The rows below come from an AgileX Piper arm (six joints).
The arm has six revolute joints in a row. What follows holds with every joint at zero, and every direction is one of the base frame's. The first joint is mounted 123 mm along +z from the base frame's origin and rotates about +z. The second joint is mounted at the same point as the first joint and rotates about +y. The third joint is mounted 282.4 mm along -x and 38.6 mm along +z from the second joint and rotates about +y. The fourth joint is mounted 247.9 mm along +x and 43.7 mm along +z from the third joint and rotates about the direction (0.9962, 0, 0.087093). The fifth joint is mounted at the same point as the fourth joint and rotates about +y. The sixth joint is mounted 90.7 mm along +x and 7.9 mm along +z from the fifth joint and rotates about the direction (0.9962, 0, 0.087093). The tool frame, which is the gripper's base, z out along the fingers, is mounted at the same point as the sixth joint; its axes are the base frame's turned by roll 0, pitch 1.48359 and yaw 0 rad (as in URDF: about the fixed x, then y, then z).
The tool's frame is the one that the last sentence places.
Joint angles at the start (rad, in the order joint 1, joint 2, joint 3, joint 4, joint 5, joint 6):
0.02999, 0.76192, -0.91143, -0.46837, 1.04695, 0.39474
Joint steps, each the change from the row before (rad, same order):
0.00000, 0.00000, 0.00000, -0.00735, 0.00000, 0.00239
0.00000, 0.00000, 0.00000, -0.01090, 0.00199, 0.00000
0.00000, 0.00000, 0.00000, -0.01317, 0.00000, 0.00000
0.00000, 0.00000, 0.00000, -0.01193, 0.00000, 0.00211
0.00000, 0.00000, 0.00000, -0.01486, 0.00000, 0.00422
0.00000, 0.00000, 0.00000, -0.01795, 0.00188, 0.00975
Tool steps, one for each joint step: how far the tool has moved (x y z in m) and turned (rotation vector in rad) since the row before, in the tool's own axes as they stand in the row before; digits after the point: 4 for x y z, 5 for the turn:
-0.0002, -0.0005, 0.0000, 0.00587, -0.00245, -0.00129
-0.0002, -0.0009, 0.0000, 0.00948, -0.00182, -0.00544
-0.0004, -0.0010, 0.0000, 0.01053, -0.00442, -0.00657
-0.0004, -0.0009, 0.0000, 0.00953, -0.00401, -0.00384
-0.0005, -0.0011, 0.0000, 0.01186, -0.00503, -0.00319
-0.0004, -0.0014, 0.0000, 0.01504, -0.00446, 0.00082

